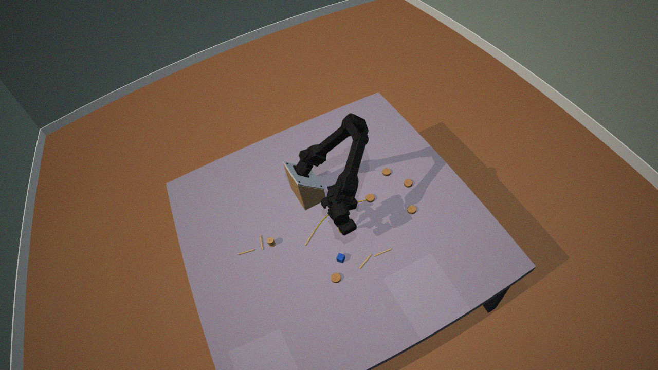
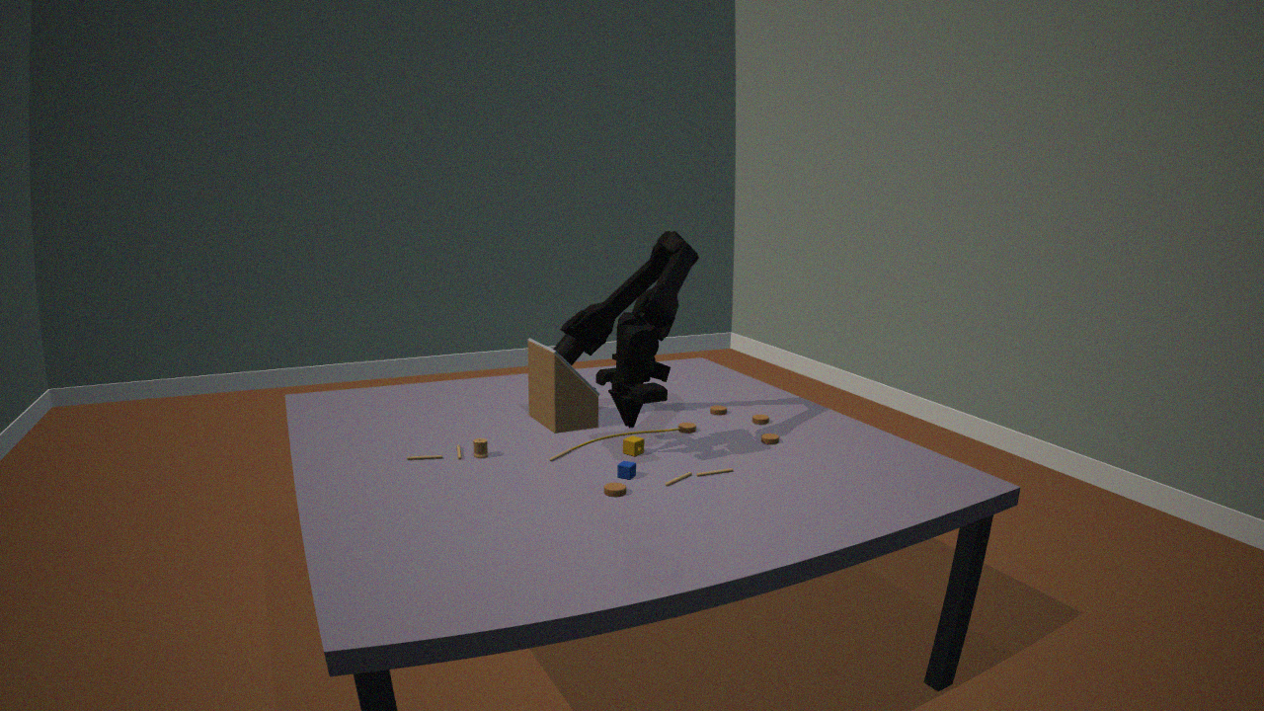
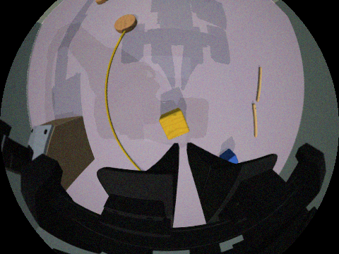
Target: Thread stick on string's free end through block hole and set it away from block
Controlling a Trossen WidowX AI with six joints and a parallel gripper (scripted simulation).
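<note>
Now: gripper tip 50 mm above the yellow block, 10 mm to the right of it and 10 mm past it. The rest, counted from my gripper tip: blue cube (110 mm ahead, 60 mm to the right, 50 mm below); then round wooden button (190 mm to the left, 100 mm behind, 50 mm below); then thin wooden stick (120 mm to the right, 60 mm below, 50 mm behind).
</note>
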